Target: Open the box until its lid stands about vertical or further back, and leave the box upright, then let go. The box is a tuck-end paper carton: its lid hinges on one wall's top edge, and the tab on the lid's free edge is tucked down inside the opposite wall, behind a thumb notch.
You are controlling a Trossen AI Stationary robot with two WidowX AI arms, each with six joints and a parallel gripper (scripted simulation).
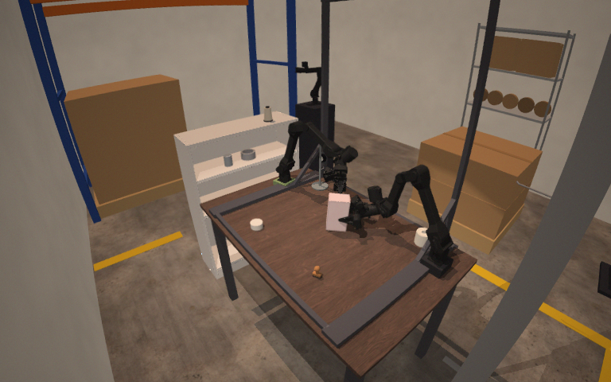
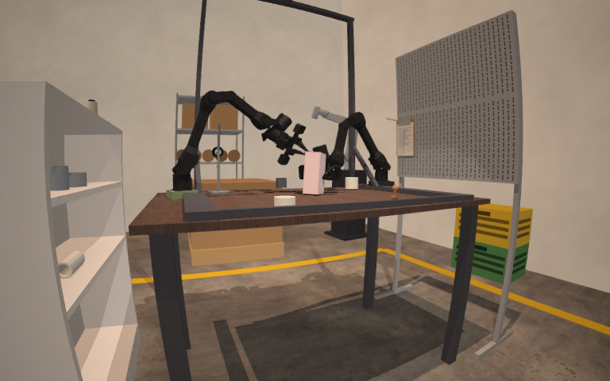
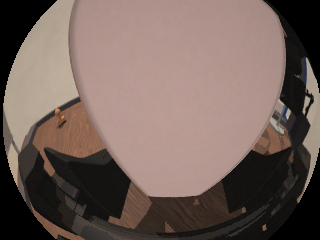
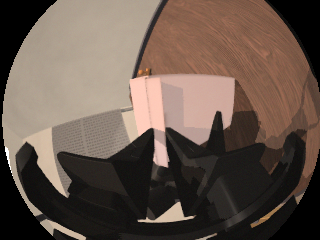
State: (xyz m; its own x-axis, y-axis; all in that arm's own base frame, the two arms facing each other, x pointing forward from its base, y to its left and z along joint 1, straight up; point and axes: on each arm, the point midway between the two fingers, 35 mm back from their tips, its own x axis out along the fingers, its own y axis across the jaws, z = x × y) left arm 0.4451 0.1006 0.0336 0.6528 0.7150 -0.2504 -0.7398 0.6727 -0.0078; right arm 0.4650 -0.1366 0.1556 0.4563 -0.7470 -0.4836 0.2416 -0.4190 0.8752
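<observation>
The pale pink carton is 3 cm ahead of my left hand, 3 cm above it and 2 cm to the right of it.
</observation>
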